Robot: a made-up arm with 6 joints. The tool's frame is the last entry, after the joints. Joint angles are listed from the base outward. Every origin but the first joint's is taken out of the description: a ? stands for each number. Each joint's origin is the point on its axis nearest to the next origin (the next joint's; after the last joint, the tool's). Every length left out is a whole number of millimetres.
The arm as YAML. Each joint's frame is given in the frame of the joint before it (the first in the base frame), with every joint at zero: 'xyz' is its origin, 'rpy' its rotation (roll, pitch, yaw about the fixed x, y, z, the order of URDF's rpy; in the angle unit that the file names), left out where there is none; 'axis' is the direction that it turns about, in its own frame. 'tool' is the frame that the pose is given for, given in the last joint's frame.
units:
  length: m
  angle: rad
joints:
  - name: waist
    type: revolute
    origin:
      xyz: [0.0, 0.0, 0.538]
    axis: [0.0, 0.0, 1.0]
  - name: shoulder
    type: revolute
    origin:
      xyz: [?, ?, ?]
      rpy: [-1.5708, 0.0, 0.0]
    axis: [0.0, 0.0, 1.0]
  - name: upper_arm
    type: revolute
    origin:
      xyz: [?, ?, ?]
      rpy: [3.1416, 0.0, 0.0]
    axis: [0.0, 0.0, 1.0]
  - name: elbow
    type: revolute
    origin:
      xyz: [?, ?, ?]
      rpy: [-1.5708, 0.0, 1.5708]
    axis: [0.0, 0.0, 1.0]
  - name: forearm
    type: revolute
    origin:
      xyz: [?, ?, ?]
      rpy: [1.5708, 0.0, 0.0]
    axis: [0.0, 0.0, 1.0]
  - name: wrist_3
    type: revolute
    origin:
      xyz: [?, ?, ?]
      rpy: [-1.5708, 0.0, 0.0]
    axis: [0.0, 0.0, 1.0]
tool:
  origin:
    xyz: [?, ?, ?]
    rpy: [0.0, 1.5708, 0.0]
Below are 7 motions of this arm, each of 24 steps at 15 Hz.
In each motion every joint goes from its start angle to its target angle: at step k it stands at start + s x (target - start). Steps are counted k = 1, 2, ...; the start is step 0. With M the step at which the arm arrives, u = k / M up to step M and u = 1 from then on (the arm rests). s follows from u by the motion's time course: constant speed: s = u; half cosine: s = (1 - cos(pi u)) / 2; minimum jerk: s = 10 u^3 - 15 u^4 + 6 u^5.
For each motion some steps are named. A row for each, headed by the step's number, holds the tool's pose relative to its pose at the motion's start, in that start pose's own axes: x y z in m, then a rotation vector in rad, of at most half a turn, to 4 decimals.
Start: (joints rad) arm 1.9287 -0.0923 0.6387 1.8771 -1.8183 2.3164
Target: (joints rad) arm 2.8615 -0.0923 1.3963 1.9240 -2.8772 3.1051
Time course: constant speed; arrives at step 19
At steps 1, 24:
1: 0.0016 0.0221 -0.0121 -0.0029 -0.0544 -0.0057
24: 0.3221 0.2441 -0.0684 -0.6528 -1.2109 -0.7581

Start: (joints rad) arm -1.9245 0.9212 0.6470 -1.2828 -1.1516 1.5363
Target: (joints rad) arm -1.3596 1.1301 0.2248 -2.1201 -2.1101 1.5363
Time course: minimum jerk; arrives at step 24
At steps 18, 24:
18: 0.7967 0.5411 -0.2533 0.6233 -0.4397 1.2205
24: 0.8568 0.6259 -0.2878 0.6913 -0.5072 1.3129

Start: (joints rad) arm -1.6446 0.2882 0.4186 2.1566 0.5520 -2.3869
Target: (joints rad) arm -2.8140 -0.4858 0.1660 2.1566 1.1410 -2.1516
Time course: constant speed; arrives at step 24
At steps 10, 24:
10: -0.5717 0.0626 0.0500 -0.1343 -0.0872 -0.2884
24: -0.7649 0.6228 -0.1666 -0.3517 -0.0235 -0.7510

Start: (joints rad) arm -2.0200 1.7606 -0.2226 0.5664 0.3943 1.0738
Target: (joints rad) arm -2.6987 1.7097 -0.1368 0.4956 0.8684 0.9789
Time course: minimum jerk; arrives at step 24
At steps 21, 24:
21: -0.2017 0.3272 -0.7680 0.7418 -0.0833 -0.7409
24: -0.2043 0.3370 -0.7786 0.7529 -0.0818 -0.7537

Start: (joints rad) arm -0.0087 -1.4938 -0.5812 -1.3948 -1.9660 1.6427
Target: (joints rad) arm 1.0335 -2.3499 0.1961 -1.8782 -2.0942 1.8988
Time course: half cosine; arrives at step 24
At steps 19, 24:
19: -0.6250 0.9794 -0.7356 -2.0947 -0.6436 -0.0647
24: -0.6460 1.0512 -0.9265 -2.3237 -0.6904 -0.1596

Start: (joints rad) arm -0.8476 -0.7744 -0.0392 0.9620 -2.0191 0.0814
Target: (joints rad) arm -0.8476 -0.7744 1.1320 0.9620 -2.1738 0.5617
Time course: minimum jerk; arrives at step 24
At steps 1, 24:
1: -0.0002 -0.0003 -0.0002 0.0003 -0.0004 0.0003
24: -0.0211 -0.2972 -0.5274 0.3643 -0.6357 0.2803

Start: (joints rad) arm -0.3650 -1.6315 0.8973 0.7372 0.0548 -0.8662
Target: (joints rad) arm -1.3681 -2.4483 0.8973 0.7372 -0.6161 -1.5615
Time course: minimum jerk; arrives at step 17
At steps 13, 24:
13: -1.4420 1.3592 0.4577 0.3625 -0.0655 0.5307
24: -1.6267 1.3753 0.4620 0.4198 -0.0392 0.5906

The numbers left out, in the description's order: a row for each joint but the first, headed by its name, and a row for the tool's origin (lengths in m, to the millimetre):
shoulder: 0.0 0.0 0.0
upper_arm: 0.0 -1.425 0.0
elbow: 0.533 0.0 0.0
forearm: 0.0 -0.155 0.0
wrist_3: 0.0 0.0 0.0
tool: 0.0 0.0 0.0

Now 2 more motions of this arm.
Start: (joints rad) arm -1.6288 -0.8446 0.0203 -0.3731 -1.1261 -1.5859
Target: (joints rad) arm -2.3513 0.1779 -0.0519 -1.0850 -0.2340 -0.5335
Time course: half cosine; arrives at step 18
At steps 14, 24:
14: 0.9435 0.2915 0.5823 0.0572 -0.6627 0.0792
24: 0.9930 0.2475 0.7362 0.0890 -0.8200 0.0447

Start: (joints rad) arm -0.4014 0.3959 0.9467 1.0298 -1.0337 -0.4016
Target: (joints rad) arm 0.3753 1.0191 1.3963 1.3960 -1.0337 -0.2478
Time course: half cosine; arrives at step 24
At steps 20, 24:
20: -0.5712 1.1520 -0.1754 -0.4633 -0.4550 0.3598
24: -0.6540 1.2112 -0.2188 -0.4902 -0.4984 0.3803

